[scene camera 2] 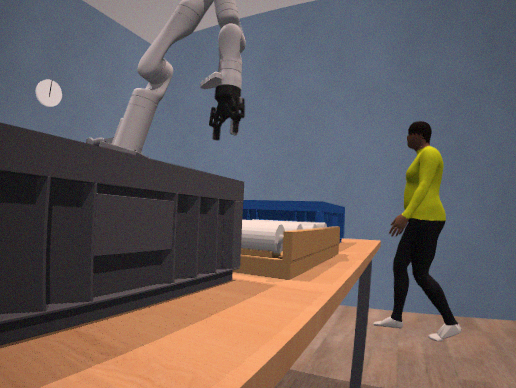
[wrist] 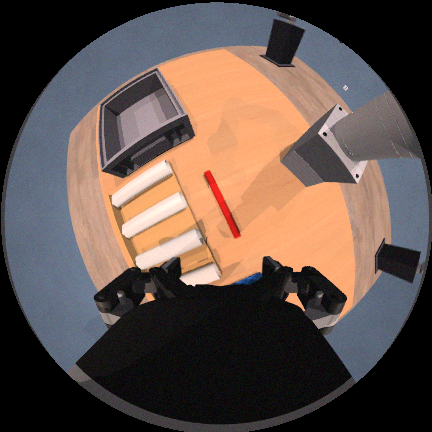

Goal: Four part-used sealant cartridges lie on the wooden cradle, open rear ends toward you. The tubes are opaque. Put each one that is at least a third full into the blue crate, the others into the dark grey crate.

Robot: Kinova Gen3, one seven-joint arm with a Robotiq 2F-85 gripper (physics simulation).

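Four white opaque cartridges lie side by side on the wooden cradle: the first nearest the grey crate, then the second, the third and the fourth, partly hidden by the gripper. Their fill does not show. The dark grey crate stands beside the cradle; no cartridge shows inside it in the wrist view. The blue crate is at the cradle's other side, mostly hidden in both views. My gripper is open and empty, high above the table, pointing down.
A red bar lies on the table between the cradle and the arm's grey base block. A person in a yellow top stands on the floor beyond the table's edge. Two dark pedestals stand off the table.
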